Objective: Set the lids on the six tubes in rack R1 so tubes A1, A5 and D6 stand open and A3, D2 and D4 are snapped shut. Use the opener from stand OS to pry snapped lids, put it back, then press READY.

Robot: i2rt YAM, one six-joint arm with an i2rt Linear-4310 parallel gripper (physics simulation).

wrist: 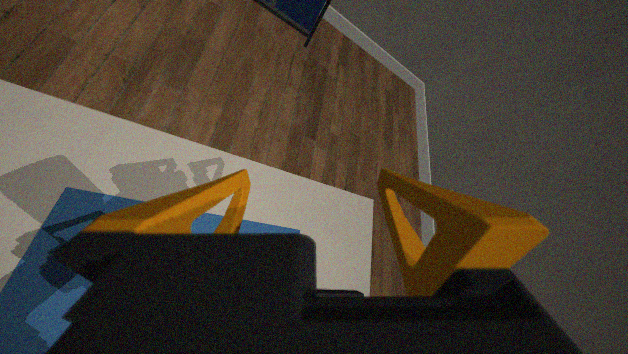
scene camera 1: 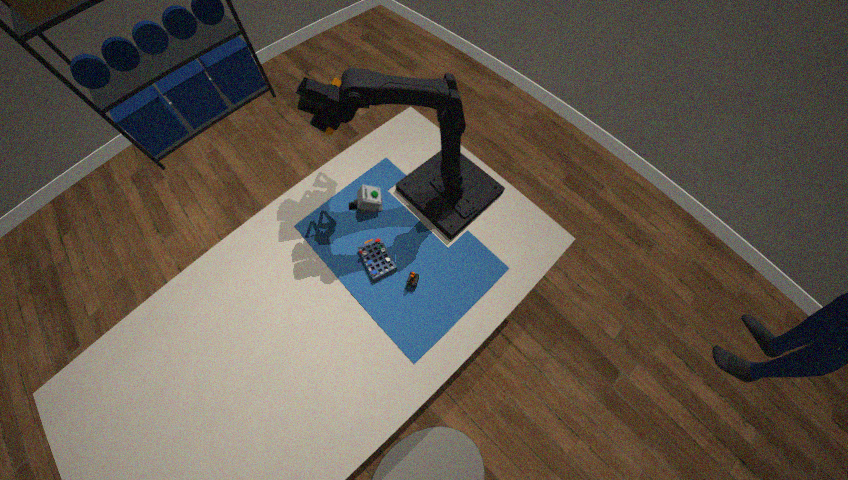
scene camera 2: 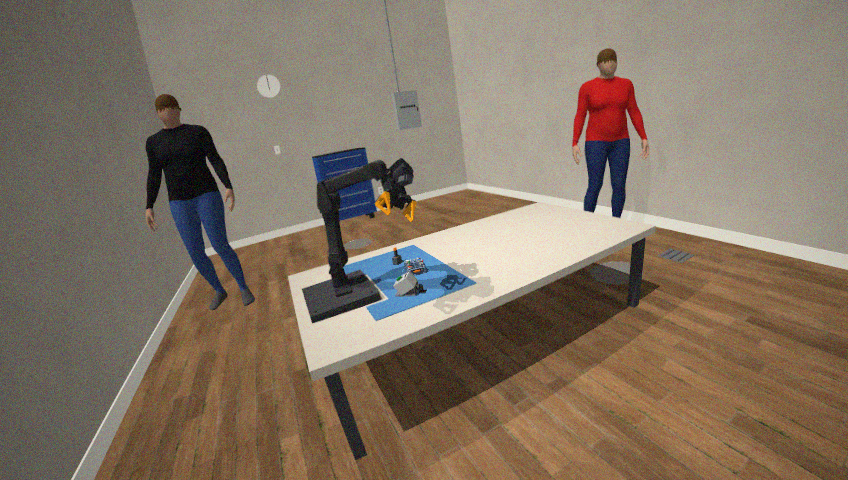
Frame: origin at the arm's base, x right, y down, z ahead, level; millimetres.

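Where they show: gripper, fingertip midpoint: (wrist: 313, 176) (scene camera 2: 401, 217); arm's base, origin of the base link: (scene camera 1: 453, 195) (scene camera 2: 341, 285).
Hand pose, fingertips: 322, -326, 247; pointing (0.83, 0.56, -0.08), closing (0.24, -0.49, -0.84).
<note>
Each offset is from my fingertips to the top centre of the thing, as dx, dy, dz. "spot": to the spot under its first point. Level surfaces: height alone.
Rack R1 {-347, +301, +112} (scene camera 1: 384, 275) (scene camera 2: 420, 271) is a small dark grid on the blue mat, with small red, blue, green and white parts; the tube lids are too small to read. An orange-topped opener {-486, +274, +61} (scene camera 1: 412, 275) (scene camera 2: 395, 251) stands upright in its small dark stand (scene camera 1: 410, 286) (scene camera 2: 396, 260) beside the rack. A light grey box {-151, +276, +8} (scene camera 1: 368, 205) (scene camera 2: 407, 285) with a green button {-162, +285, -11} (scene camera 1: 374, 193) (scene camera 2: 399, 278) sits near the arm base. My gripper (scene camera 1: 332, 106) (scene camera 2: 398, 215) (wrist: 313, 176) is open and empty, high above the table and well away from the rack. The rack, opener and box do not show in the wrist view.
The blue mat {dy +360} (scene camera 1: 416, 333) (scene camera 2: 383, 311) (wrist: 80, 200) lies on the white table {dy +363} (scene camera 1: 208, 356) (scene camera 2: 535, 237) (wrist: 30, 115). The black arm base (scene camera 1: 476, 178) (scene camera 2: 342, 300) stands at the mat's edge. A small black part {spot: -120, +349, +67} (scene camera 1: 352, 205) (scene camera 2: 421, 289) is beside the grey box. Two people stand away from the table.
</note>
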